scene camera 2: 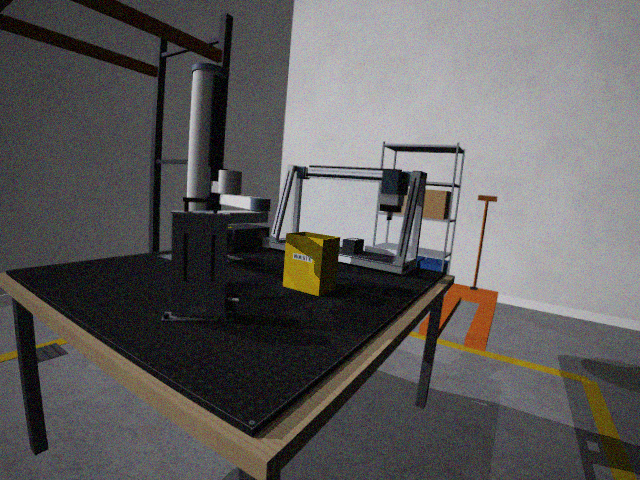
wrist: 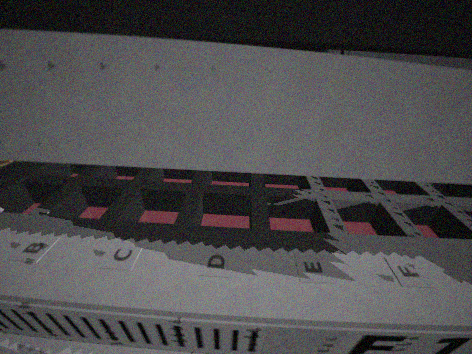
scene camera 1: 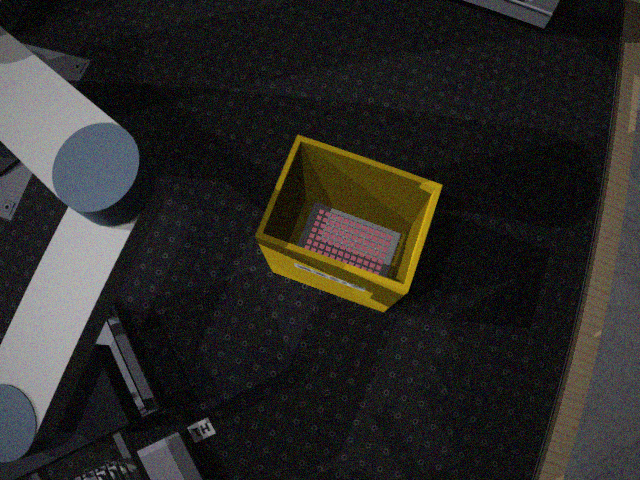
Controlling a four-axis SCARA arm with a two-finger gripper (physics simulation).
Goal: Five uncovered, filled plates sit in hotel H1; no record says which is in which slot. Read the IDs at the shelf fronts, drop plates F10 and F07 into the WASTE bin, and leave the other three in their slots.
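Frame: origin at the arm's base, x ahead, y left, z up, level; metres.
Where they show: gripper, fingertip midpoint: (wrist: 244, 150).
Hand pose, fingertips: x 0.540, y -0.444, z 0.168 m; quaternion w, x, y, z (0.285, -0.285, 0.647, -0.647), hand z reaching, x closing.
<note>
Things, the pixels of their top centre, and the offset from my fingertips.
- yellow WASTE bin at its top centre: (scene camera 1: 350, 209) (scene camera 2: 313, 235) dy +0.418, dx +0.106, dz +0.045 m
- pink-filled plate at its top centre: (scene camera 1: 347, 245) dy +0.425, dx +0.110, dz -0.135 m
- H1 tag at its top centre: (scene camera 1: 201, 430) dy +0.126, dx +0.007, dz -0.155 m
Hotel H1 shows at the lower left edge in scene view 1 (scene camera 1: 165, 454) and from behind in scene view 2 (scene camera 2: 199, 242). The wrist view is very close to it: a plate (wrist: 225, 295) with pink-filled wells shows row letters B to F, its ID cut off by the lower edge. A pale slab (wrist: 225, 110) spans above it. My gripper is at the hotel's front, its fingertips hidden; it is shut on plate F07, below the plate in the wrist view. The yellow WASTE bin (scene camera 1: 361, 175) (scene camera 2: 299, 273) holds a pink-filled plate (scene camera 1: 351, 237).
The arm's white links (scene camera 1: 72, 279) (scene camera 2: 240, 200) reach toward the hotel from the column (scene camera 2: 199, 139). A grey gantry machine (scene camera 2: 413, 222) stands behind the bin. The H1 tag (scene camera 1: 201, 429) lies beside the hotel. The table's wooden edge (scene camera 1: 584, 310) runs along the right.
</note>
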